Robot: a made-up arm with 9 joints. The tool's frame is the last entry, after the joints. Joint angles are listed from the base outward. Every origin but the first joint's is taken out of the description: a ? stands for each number. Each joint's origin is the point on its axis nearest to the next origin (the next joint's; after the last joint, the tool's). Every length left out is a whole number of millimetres.
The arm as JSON. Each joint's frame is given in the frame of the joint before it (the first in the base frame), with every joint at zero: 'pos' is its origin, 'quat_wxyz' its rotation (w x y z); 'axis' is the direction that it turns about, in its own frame. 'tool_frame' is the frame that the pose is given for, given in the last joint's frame.
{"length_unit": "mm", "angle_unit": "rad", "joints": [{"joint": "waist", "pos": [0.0, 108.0, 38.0], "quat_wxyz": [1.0, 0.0, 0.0, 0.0], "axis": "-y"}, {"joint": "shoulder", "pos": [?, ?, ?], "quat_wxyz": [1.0, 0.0, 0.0, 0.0], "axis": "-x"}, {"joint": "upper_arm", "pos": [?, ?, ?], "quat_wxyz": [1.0, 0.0, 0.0, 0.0], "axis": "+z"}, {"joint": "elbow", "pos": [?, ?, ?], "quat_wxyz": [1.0, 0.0, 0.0, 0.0], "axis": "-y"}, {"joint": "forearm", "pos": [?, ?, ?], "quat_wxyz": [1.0, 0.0, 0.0, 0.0], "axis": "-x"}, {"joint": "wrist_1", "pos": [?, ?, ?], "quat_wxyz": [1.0, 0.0, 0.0, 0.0], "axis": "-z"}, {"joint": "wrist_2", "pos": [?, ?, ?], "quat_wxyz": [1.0, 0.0, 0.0, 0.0], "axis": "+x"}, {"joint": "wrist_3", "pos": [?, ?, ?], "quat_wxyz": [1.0, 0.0, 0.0, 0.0], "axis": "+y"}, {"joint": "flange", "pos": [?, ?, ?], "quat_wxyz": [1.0, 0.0, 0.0, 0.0], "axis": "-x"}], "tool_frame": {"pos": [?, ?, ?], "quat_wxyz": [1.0, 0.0, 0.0, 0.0]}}
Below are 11 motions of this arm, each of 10 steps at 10 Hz.
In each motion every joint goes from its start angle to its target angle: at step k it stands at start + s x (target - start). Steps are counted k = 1, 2, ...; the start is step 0. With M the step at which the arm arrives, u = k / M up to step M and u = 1 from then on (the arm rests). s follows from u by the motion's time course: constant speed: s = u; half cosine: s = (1 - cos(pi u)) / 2; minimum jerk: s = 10 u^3 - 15 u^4 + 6 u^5.
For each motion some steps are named. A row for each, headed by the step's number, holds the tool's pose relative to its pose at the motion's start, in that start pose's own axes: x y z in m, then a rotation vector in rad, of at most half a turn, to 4 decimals.
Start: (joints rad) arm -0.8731 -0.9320 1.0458 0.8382 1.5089 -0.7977 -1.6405 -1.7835 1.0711
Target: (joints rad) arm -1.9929 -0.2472 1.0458 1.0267 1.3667 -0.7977 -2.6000 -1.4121 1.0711
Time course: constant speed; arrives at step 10
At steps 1, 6, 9, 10:
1: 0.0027 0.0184 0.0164 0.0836 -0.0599 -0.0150
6: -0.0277 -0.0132 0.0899 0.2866 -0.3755 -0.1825
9: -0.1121 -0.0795 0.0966 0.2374 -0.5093 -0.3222
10: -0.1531 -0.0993 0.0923 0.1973 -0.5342 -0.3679

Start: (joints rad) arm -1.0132 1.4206 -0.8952 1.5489 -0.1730 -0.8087 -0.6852 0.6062 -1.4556
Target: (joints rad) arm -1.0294 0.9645 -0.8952 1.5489 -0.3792 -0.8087 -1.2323 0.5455 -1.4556
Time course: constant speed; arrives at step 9
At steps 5, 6, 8, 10:
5: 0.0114 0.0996 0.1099 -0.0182 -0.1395 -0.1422
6: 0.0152 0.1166 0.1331 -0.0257 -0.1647 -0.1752
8: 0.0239 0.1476 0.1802 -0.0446 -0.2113 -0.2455
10: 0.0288 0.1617 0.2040 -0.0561 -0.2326 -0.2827

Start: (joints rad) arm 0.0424 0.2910 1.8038 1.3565 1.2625 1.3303 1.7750 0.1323 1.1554
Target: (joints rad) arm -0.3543 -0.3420 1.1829 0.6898 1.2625 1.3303 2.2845 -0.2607 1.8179
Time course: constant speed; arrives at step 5
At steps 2, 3, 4, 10:
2: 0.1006 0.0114 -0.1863 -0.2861 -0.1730 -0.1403
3: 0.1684 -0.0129 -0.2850 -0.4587 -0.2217 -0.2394
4: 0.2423 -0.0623 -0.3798 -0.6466 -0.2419 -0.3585
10: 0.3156 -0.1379 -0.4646 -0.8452 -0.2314 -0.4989

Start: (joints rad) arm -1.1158 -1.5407 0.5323 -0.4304 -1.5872 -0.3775 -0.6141 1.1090 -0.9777
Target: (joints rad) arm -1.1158 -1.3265 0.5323 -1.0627 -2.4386 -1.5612 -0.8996 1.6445 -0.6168
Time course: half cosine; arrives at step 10
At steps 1, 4, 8, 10:
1: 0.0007 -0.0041 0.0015 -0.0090 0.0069 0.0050
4: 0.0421 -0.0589 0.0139 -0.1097 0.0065 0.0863
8: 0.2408 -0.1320 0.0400 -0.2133 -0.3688 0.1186
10: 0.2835 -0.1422 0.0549 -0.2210 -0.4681 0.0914

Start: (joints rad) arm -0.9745 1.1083 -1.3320 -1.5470 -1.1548 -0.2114 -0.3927 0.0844 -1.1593
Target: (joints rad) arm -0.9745 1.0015 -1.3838 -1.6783 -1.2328 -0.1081 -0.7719 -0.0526 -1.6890
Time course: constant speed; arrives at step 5
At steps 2, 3, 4, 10:
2: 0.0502 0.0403 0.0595 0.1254 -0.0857 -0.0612
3: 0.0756 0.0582 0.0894 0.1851 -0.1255 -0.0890
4: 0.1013 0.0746 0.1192 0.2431 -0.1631 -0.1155
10: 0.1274 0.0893 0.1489 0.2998 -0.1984 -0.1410

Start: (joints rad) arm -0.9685 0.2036 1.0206 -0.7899 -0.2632 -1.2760 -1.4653 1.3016 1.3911
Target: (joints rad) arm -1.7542 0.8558 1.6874 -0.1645 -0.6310 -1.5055 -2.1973 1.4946 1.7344
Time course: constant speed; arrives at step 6
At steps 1, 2, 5, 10:
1: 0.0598 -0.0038 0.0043 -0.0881 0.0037 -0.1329
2: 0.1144 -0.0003 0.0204 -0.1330 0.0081 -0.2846
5: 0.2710 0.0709 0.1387 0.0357 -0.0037 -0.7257
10: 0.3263 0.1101 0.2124 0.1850 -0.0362 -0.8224

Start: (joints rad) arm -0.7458 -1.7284 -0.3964 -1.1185 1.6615 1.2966 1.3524 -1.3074 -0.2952
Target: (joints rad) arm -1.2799 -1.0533 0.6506 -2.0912 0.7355 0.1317 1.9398 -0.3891 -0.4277
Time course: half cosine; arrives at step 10
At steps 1, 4, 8, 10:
1: -0.0027 0.0016 -0.0085 0.0087 0.0623 -0.0278
4: -0.1110 0.0455 -0.0785 -0.0092 0.9155 -0.4038
8: -0.3547 0.2207 -0.0119 -0.9115 1.9580 -1.4051
10: -0.3966 0.2631 -0.0126 -1.1803 1.9474 -1.6304

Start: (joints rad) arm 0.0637 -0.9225 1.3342 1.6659 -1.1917 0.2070 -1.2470 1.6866 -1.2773
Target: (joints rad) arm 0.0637 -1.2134 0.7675 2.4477 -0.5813 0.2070 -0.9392 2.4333 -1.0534
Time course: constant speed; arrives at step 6
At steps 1, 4, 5, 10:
1: 0.0944 -0.0105 -0.0282 0.0334 -0.1304 0.0267
4: 0.4391 0.0695 -0.0223 0.2007 -0.4602 0.1171
5: 0.5531 0.1345 0.0216 0.2684 -0.5470 0.1563
10: 0.6544 0.2153 0.0889 0.3365 -0.6226 0.2020

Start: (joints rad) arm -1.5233 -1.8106 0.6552 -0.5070 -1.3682 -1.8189 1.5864 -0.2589 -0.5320
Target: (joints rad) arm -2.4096 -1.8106 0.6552 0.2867 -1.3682 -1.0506 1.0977 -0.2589 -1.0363
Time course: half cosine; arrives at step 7
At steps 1, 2, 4, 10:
1: -0.0038 -0.0030 0.0063 -0.0474 0.0117 0.0186
2: -0.0145 -0.0091 0.0276 -0.1800 0.0471 0.0709
4: -0.0474 0.0030 0.1156 -0.5831 0.1779 0.2246
10: -0.0791 0.0682 0.2009 -0.9504 0.3265 0.3457

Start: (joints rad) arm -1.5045 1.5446 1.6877 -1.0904 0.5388 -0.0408 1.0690 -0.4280 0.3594
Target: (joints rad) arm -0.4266 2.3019 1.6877 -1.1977 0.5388 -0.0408 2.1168 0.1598 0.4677
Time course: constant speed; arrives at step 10
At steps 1, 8, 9, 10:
1: 0.0460 0.0088 0.0070 0.1519 0.1535 -0.1044
8: 0.4370 -0.0323 0.2719 1.5434 0.9378 -0.5689
9: 0.5074 -0.0871 0.3238 1.7779 0.9935 -0.5986
10: 0.5771 -0.1593 0.3697 2.0180 1.0313 -0.6205

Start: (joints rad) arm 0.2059 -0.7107 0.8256 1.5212 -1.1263 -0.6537 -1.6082 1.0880 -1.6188
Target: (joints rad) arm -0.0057 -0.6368 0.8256 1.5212 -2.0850 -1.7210 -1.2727 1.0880 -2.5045
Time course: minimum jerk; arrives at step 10
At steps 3, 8, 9, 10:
3: 0.0311 -0.0313 -0.0128 0.2980 0.1086 0.1319
8: 0.1269 -0.1290 -0.1081 1.6122 0.5933 0.7890
9: 0.1312 -0.1319 -0.1146 1.6788 0.6229 0.8407
10: 0.1319 -0.1324 -0.1157 1.6900 0.6280 0.8498

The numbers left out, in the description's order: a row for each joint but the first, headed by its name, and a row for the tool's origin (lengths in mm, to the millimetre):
shoulder: -76.0 0.0 145.0
upper_arm: 0.0 81.0 -142.0
elbow: 321.0 155.0 0.0
forearm: -162.0 0.0 80.0
wrist_1: 0.0 37.0 206.0
wrist_2: -238.0 269.0 0.0
wrist_3: 0.0 -109.0 -36.0
flange: 266.0 0.0 -80.0
tool: 0.0 52.0 -77.0

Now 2 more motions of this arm.
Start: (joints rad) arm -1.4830 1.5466 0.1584 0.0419 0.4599 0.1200 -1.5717 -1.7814 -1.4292
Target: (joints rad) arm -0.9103 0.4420 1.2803 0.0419 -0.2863 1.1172 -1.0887 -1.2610 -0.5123
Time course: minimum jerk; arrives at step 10
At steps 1, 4, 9, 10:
1: -0.0026 -0.0045 0.0115 -0.0134 -0.0179 -0.0126
4: -0.2384 -0.1134 0.3879 -0.4204 -0.6088 -0.5595
9: -0.9436 0.1340 0.4916 -0.5832 -1.4790 -1.7986
10: -0.9477 0.1387 0.4877 -0.5791 -1.4859 -1.8097

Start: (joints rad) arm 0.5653 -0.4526 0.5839 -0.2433 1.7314 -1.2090 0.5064 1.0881 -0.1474
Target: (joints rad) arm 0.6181 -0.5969 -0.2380 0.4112 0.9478 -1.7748 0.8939 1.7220 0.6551
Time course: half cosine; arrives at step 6
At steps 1, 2, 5, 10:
1: -0.0070 0.0168 -0.0022 -0.0235 0.0103 0.1001
2: -0.0231 0.0532 -0.0042 -0.1144 -0.0027 0.3613
5: 0.0300 0.1240 0.0405 -0.6605 -0.4361 0.9632
10: 0.0454 0.1295 0.0508 -0.7218 -0.4905 0.9822

